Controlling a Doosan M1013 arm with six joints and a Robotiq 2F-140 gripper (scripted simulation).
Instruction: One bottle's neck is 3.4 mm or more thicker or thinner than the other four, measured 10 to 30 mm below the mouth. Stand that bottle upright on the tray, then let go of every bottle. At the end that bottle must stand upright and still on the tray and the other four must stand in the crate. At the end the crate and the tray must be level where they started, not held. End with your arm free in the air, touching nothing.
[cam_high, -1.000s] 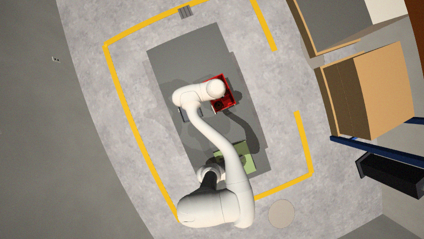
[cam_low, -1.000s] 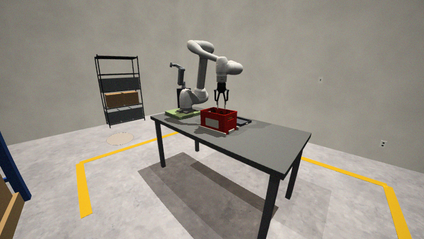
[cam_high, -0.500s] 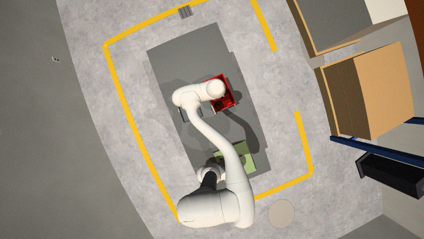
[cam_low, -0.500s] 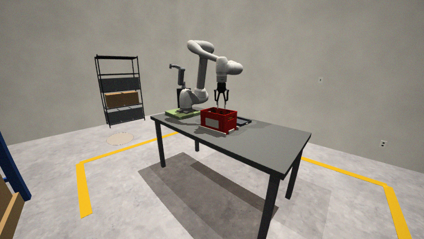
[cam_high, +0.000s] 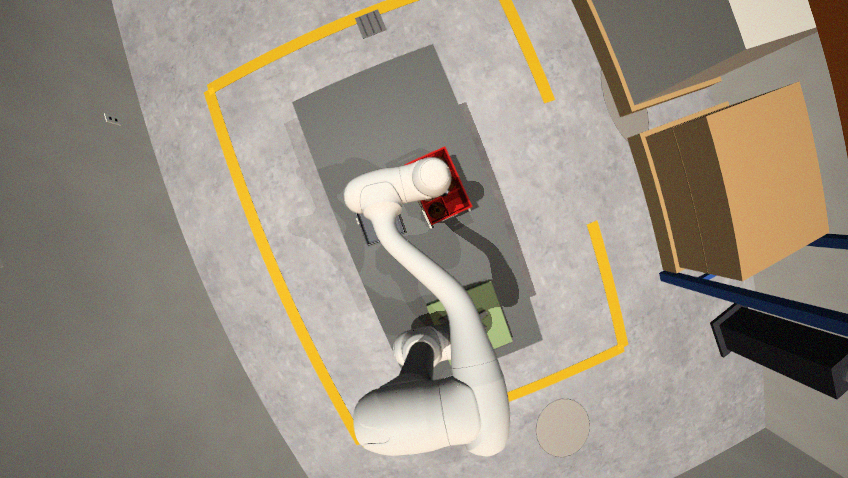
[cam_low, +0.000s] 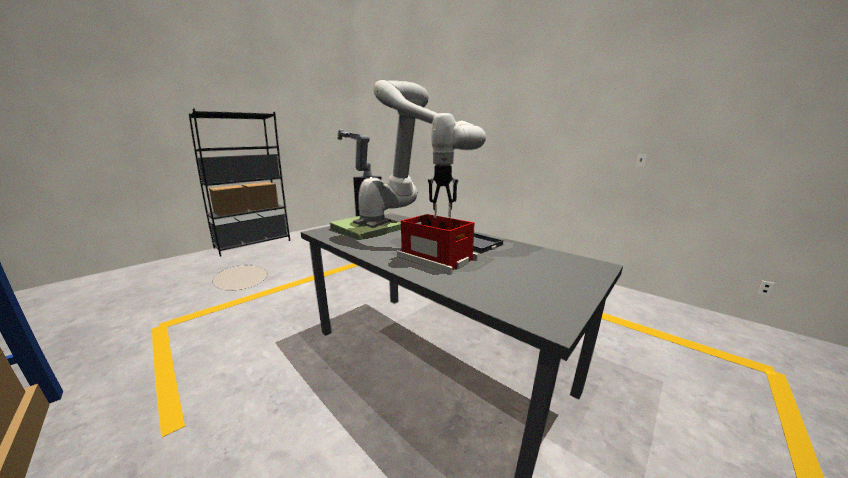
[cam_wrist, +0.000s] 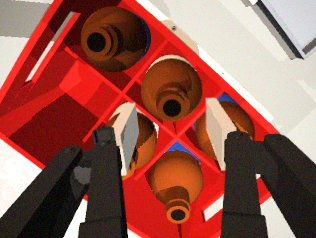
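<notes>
Now: the red crate 130 mm below my hand and 40 mm to the right of it. Also, from my hand: dark grey tray: 260 mm to the left, 200 mm below, 50 mm ahead.
</notes>
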